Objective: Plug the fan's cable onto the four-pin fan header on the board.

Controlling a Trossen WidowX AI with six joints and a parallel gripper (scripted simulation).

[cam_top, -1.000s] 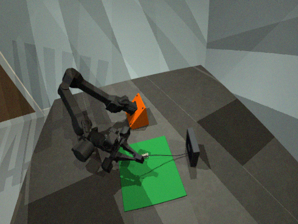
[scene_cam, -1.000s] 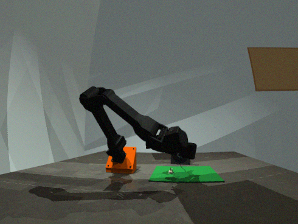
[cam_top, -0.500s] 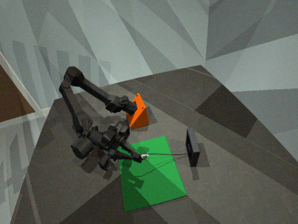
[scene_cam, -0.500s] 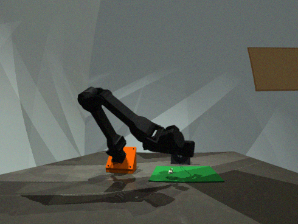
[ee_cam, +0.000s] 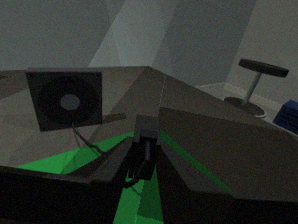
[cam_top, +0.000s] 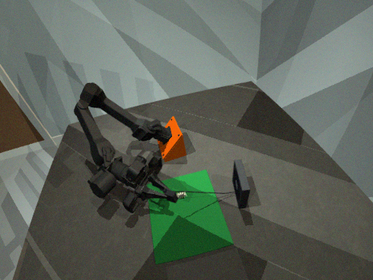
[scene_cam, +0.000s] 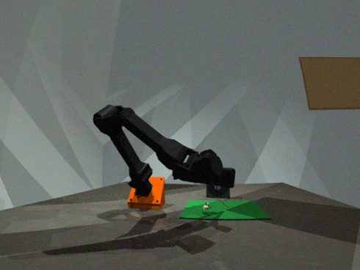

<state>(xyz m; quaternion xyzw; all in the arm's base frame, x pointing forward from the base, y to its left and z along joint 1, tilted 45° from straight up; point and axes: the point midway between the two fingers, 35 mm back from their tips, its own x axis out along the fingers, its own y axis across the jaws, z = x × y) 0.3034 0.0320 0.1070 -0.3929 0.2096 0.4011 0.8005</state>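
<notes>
Right now the green board is 14 cm below my gripper tip and 3 cm to the left of it. From my gripper tip the other things lie so: black fan 22 cm to the left, 7 cm below, 1 cm behind; then plug 1 cm below.
</notes>
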